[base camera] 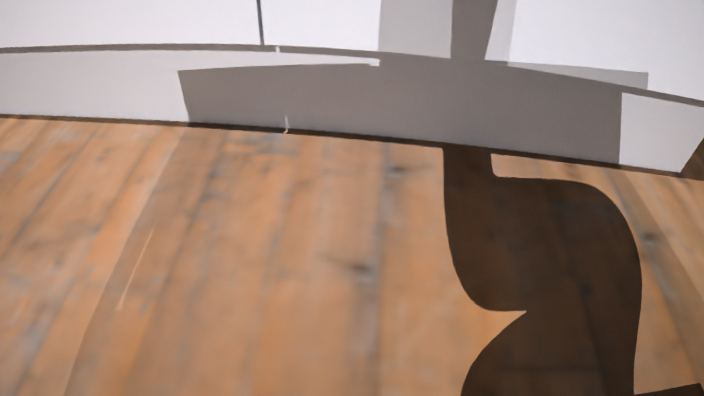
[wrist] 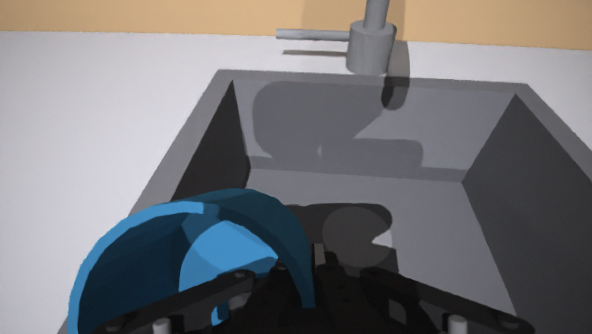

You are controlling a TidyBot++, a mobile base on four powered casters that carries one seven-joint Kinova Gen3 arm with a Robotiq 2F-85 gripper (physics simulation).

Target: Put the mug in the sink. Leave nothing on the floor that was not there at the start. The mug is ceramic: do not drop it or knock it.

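Places are measured from the arm's base along level axes (x ahead, y left, z up), in millimetres.
Pixels of known places: gripper, between the fingertips: (wrist: 307,259).
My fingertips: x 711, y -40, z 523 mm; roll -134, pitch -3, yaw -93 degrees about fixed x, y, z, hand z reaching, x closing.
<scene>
Behind a point stands the place of what it marks.
A blue mug (wrist: 215,250) @(x 718, y 15, z 525 mm) fills the lower left of the wrist view, with its open mouth toward the camera. My gripper (wrist: 307,259) @(x 711, y -40, z 523 mm) is shut on the mug's wall at its right side. The grey sink (wrist: 450,120) @(x 912, y -237, z 474 mm) lies beyond and below, and the mug overlaps its left rim in this view. Shadows of the gripper and mug fall on the sink's floor and back wall. The mug's lower part is partly hidden by the fingers, and its exact height over the sink cannot be told. Neither mug nor gripper shows in the base camera view.
A grey faucet (wrist: 370,47) @(x 954, y -131, z 550 mm) with a side lever stands behind the sink's back rim. White countertop (wrist: 90,125) @(x 867, y 167, z 514 mm) lies left of the sink, with a tan wall (wrist: 150,15) @(x 1167, y 198, z 528 mm) behind. The base camera shows white cabinet fronts (base camera: 125,22) @(x 545, y 235, z -216 mm) and the wooden floor (base camera: 300,250) @(x 370, y 34, z -396 mm) with the arm's dark shadow.
</scene>
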